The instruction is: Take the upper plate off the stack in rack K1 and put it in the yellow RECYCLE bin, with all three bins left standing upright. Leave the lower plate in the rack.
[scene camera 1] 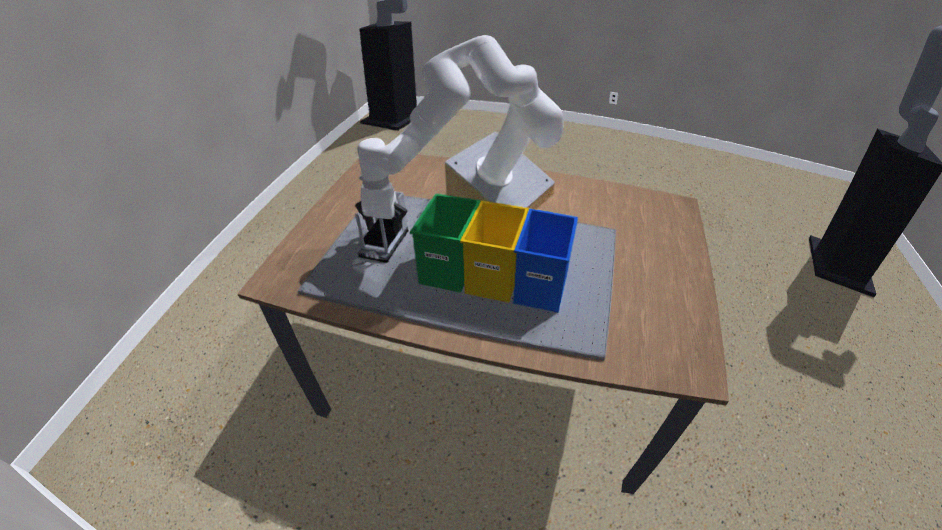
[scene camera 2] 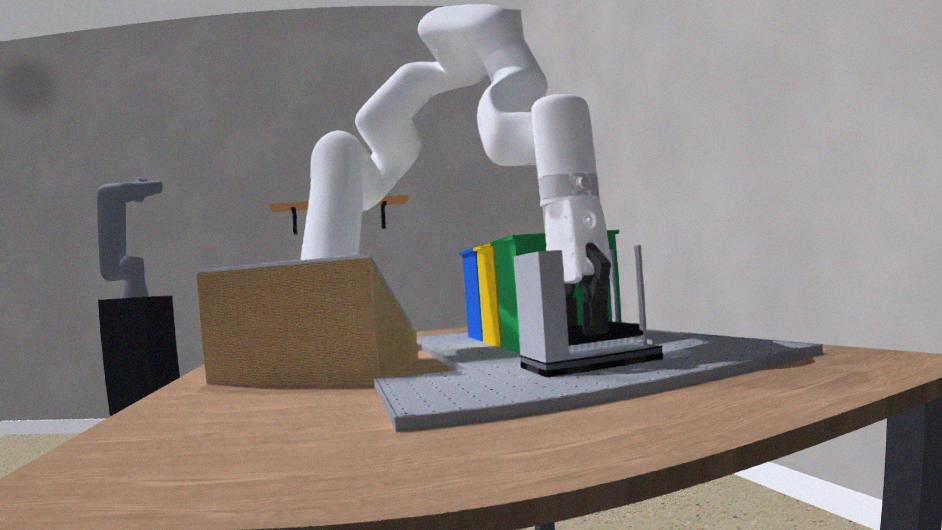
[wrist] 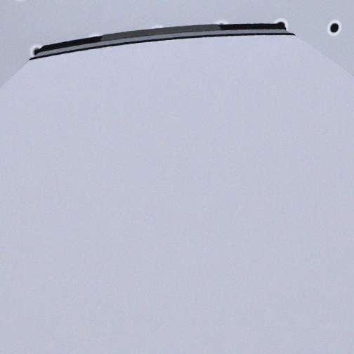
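Where they show: gripper, between the fingertips: (scene camera 2: 580, 331); arm's base, origin of its link: (scene camera 1: 493, 171) (scene camera 2: 325, 297).
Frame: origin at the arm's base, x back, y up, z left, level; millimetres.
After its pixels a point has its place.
Observation:
Rack K1 (scene camera 1: 374, 253) @[x -436, y -91, z -167 mm] (scene camera 2: 541, 306) @[x -303, y -27, z -245 mm] stands on the grey board, with a tall grey wall, thin posts and a dark base. A black plate (scene camera 2: 621, 329) @[x -402, y -64, z -219 mm] lies low in it, above a pale ribbed layer (scene camera 2: 609, 344) @[x -385, y -80, z -223 mm]; whether that layer is the lower plate is unclear. My gripper (scene camera 1: 384, 233) @[x -357, y -65, z -187 mm] (scene camera 2: 585, 324) @[x -357, y -65, z -187 mm] is open, pointing down inside the rack, with its fingertips at the black plate and nothing held. A pale surface (wrist: 175, 200), apparently the rack wall, fills most of the wrist view and hides the plates. The yellow RECYCLE bin (scene camera 1: 488, 273) @[x -425, y -20, z 200 mm] (scene camera 2: 487, 296) @[x -259, y -20, z 163 mm] stands upright.
The green bin (scene camera 1: 440, 263) @[x -451, y -18, z 77 mm] (scene camera 2: 507, 296) @[x -286, y -20, z 36 mm] stands upright between the rack and the yellow bin. The blue bin (scene camera 1: 540, 280) @[x -398, y -10, z 328 mm] (scene camera 2: 471, 296) @[x -232, y -21, z 291 mm] stands upright on the yellow bin's other side. The arm's angled base block (scene camera 1: 464, 177) @[x -103, y 17, z -51 mm] (scene camera 2: 289, 323) @[x 30, y -33, z -111 mm] stands behind the perforated grey board (scene camera 1: 589, 329) @[x -405, y -108, z 477 mm] (scene camera 2: 454, 395) @[x -199, y -108, z -311 mm].

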